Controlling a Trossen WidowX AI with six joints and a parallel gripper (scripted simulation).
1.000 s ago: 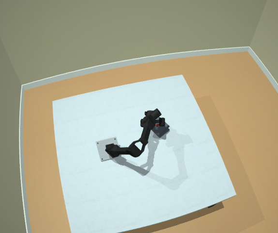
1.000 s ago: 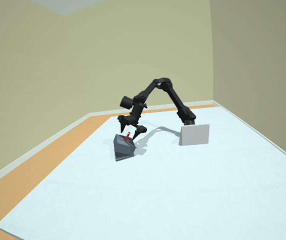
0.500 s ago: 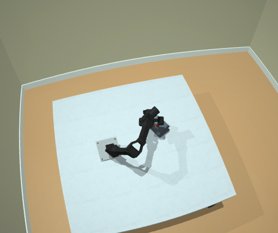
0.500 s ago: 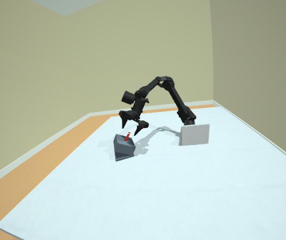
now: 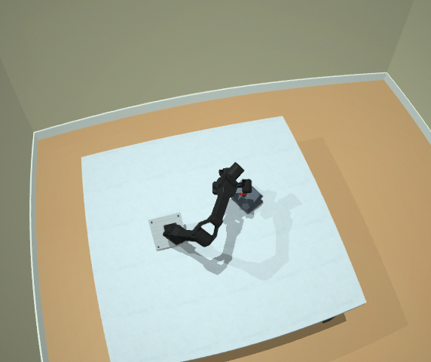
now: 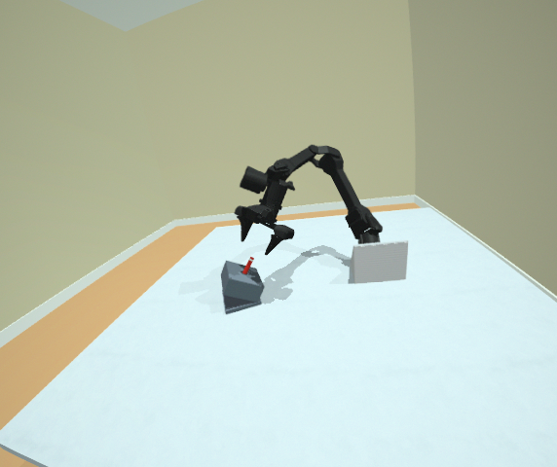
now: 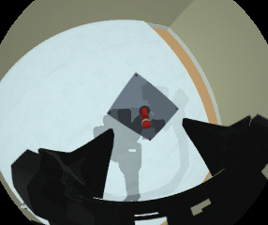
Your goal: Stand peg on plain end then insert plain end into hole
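Right now my gripper tip is 5 cm above the red peg and 3 cm short of it. Also, from my gripper tip: grey sloped panel 10 cm below, 6 cm ahead, 2 cm to the left.
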